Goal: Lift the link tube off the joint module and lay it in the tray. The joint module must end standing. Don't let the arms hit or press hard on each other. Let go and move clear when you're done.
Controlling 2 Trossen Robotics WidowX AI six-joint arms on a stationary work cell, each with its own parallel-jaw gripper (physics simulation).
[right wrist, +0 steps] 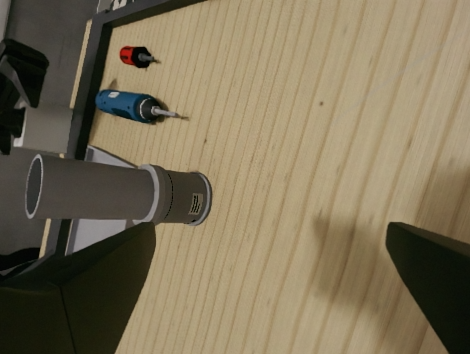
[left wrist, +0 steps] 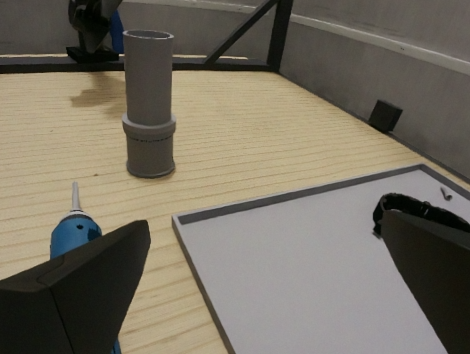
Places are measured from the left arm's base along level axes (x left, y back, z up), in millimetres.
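Pixels of known places: left gripper, between the fingertips: (right wrist: 19,131) (left wrist: 265,227); right gripper, between the fingertips: (right wrist: 270,233) (left wrist: 97,37); left arm's base, origin of its link: (right wrist: 20,123).
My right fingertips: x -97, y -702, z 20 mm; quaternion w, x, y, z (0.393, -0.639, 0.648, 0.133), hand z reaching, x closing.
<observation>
Ahead of a thing's pixels: the offset from my right fingertips to its middle. "spot": to the spot under its first point.
The grey link tube {dz -13, dx -3, dy +204 mm} (left wrist: 148,82) (right wrist: 95,189) stands upright on the short, darker joint module {dz -90, dx -3, dy +204 mm} (left wrist: 150,157) (right wrist: 182,197), with a wider collar where they meet. The joint module stands on the wooden table. The pale grey tray {dz -114, dx -162, dy +465 mm} (left wrist: 280,270) (right wrist: 95,235) lies beside it, nearer in the left wrist view and partly hidden behind the tube in the right wrist view. My left gripper (left wrist: 265,227) is open and empty, over the tray's near part and short of the tube. My right gripper (right wrist: 270,233) is open and empty, with the tube and module beyond its left finger.
A black clamp-like ring {spot: dz -104, dx -175, dy +432 mm} (left wrist: 379,215) and a small metal piece {dz -114, dx -343, dy +454 mm} (left wrist: 446,193) lie in the tray. A blue screwdriver {dz -102, dx +118, dy +352 mm} (left wrist: 70,235) (right wrist: 122,104) lies near the tray, with a red screwdriver {dz -107, dx +201, dy +369 mm} (right wrist: 131,56) beyond it. A dark frame edge (right wrist: 85,112) borders the table. A black block {dz -91, dx -486, dy +264 mm} (left wrist: 385,116) sits at the edge.
</observation>
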